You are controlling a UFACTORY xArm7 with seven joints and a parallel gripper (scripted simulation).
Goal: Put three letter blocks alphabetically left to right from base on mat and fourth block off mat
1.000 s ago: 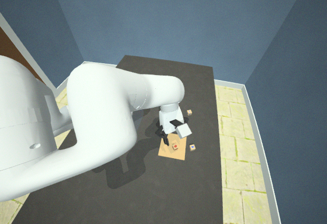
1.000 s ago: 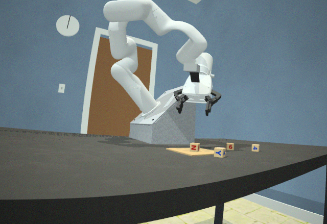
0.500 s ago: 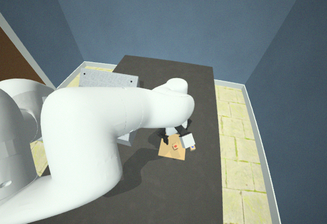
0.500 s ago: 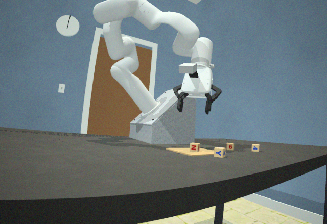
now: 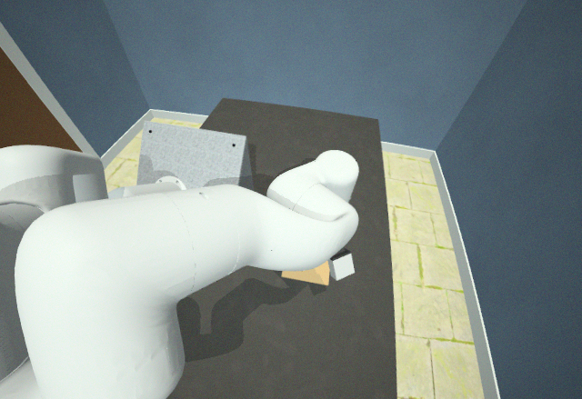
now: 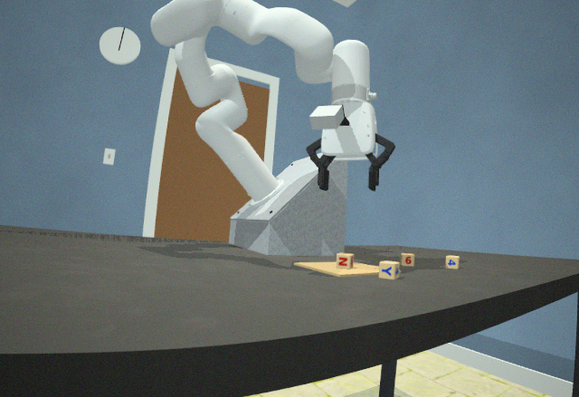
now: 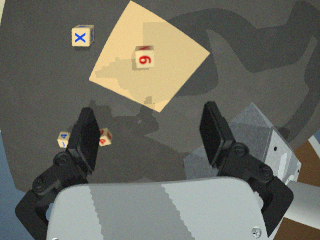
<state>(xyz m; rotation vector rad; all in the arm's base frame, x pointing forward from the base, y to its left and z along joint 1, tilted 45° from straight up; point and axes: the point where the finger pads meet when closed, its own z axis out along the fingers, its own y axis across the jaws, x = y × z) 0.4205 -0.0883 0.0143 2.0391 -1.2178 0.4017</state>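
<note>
Now: hand 1 cm past the tan mat, 2 cm to the right of it and 15 cm above it. Also, from my hand: block: 8 cm ahead, 24 cm to the left, 14 cm below.
</note>
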